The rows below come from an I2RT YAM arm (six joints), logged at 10 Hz.
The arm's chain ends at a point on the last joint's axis. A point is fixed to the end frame.
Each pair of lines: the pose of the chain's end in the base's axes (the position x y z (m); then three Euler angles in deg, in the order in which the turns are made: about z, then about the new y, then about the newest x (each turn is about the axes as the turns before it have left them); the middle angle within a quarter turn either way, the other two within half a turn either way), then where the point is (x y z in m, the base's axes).
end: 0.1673, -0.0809, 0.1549, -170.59, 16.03, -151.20
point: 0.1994 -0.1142 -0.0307
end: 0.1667, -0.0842, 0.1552, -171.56, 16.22, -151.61
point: 0.1988 -0.1166 -0.0305
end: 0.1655, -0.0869, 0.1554, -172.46, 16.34, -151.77
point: 0.1974 -0.1193 -0.0304
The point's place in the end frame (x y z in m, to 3 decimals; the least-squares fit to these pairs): 0.026 0.056 0.181
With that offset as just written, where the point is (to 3 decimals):
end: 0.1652, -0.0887, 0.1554, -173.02, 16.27, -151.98
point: 0.197 -0.121 -0.031
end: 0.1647, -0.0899, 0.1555, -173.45, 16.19, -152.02
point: 0.195 -0.122 -0.030
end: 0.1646, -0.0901, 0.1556, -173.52, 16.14, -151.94
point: 0.195 -0.123 -0.030
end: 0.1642, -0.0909, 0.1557, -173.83, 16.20, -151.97
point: 0.195 -0.123 -0.030
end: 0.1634, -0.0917, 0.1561, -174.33, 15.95, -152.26
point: 0.193 -0.124 -0.030
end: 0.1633, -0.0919, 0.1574, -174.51, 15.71, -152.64
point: 0.192 -0.123 -0.029
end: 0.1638, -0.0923, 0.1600, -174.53, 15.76, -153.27
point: 0.192 -0.121 -0.027
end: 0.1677, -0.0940, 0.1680, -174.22, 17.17, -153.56
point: 0.201 -0.121 -0.018
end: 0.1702, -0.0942, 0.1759, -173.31, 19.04, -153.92
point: 0.210 -0.119 -0.010
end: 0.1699, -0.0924, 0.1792, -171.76, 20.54, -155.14
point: 0.215 -0.111 -0.006
